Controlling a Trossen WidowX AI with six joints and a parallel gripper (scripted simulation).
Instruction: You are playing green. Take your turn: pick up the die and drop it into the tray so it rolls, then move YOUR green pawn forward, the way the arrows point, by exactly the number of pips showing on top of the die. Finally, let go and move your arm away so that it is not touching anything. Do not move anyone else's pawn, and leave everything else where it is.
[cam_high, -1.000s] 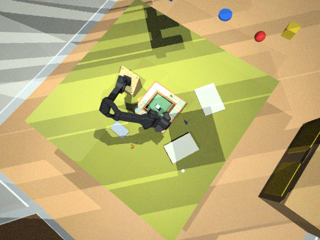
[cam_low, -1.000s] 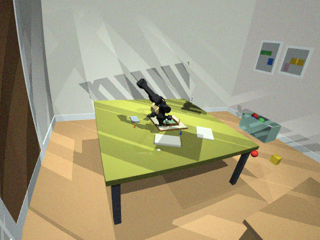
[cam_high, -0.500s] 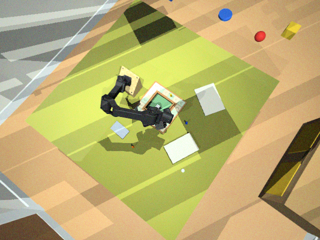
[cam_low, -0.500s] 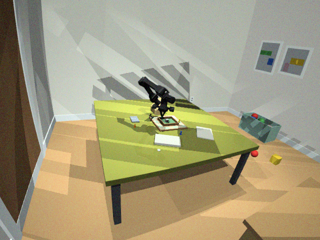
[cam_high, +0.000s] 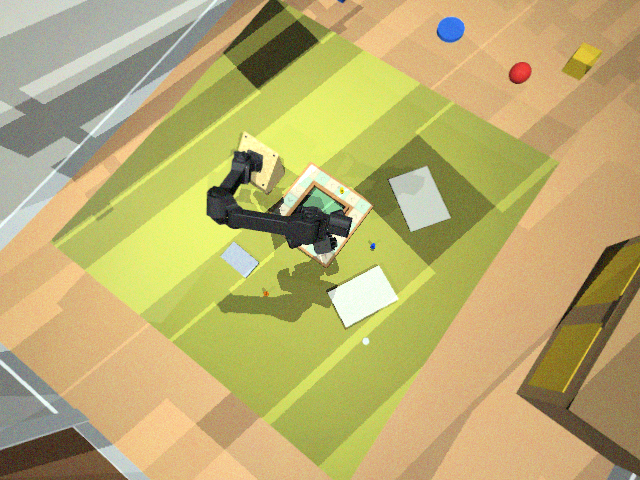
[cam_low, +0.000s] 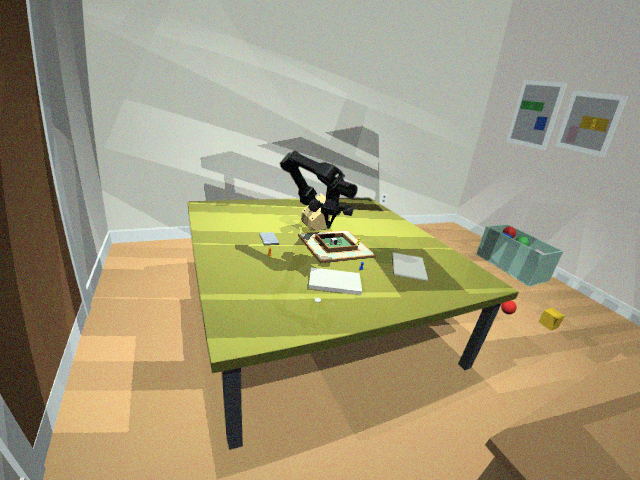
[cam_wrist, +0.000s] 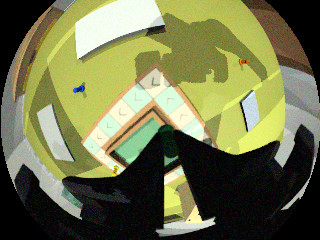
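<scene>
The grey die is 70 mm behind my gripper tip, 90 mm to the left of it and 120 mm below it. Round my gripper tip: blue pawn: 160 mm ahead, 90 mm to the left, 130 mm below; orange pawn: 90 mm behind, 230 mm to the right, 130 mm below; green pawn: 10 mm above.
</scene>
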